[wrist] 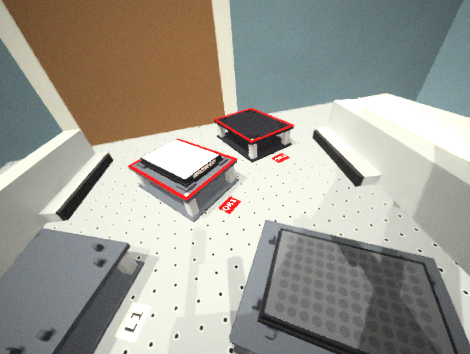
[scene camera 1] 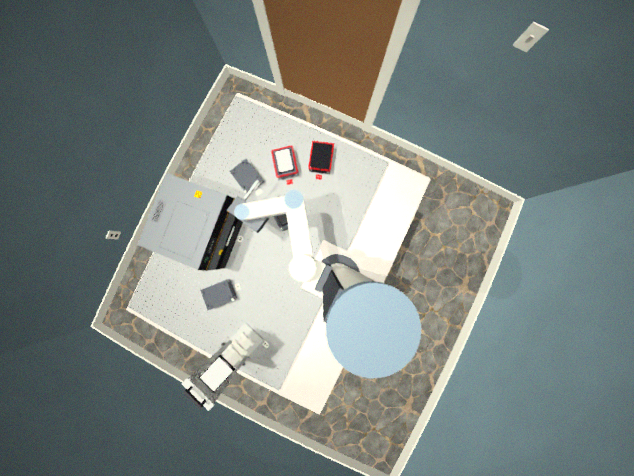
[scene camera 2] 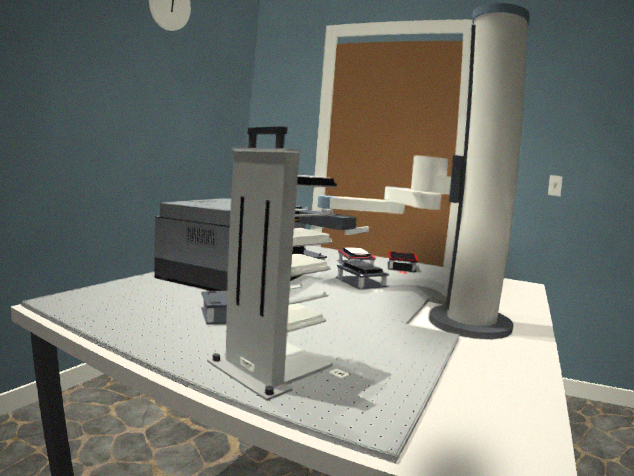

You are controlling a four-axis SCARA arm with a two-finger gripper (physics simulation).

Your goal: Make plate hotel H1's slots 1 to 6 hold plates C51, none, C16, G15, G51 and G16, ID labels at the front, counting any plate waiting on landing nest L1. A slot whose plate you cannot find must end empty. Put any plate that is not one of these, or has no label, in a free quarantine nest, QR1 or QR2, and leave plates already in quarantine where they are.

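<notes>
My gripper (wrist: pixel 210 131) is open and empty, hanging high beside the grey instrument. Landing nest L1 (wrist: pixel 60 280) (scene camera 1: pixel 246 175) shows bare pegs and no plate in the part in view. Nest QR1 (wrist: pixel 162 186) holds a white-topped plate (wrist: pixel 181 159) (scene camera 1: pixel 284 160) with a printed label. Nest QR2 (wrist: pixel 252 145) (scene camera 1: pixel 321 156) has a flat black top with no raised plate visible. Hotel H1 (scene camera 2: pixel 260 256) seen from behind holds a black-sided plate (scene camera 2: pixel 316 180) at the top and several pale plates lower down; their labels are hidden, and the slots are partly hidden by its back panel.
The nest at right in the wrist view, RG, holds a dark plate with wells (wrist: pixel 345 290) (scene camera 2: pixel 362 266). A large grey instrument (scene camera 1: pixel 184 220) (scene camera 2: pixel 192 245) stands at the table's far side, its dark front near my gripper. Another grey nest (scene camera 1: pixel 218 294) (scene camera 2: pixel 214 307) sits between instrument and hotel.
</notes>
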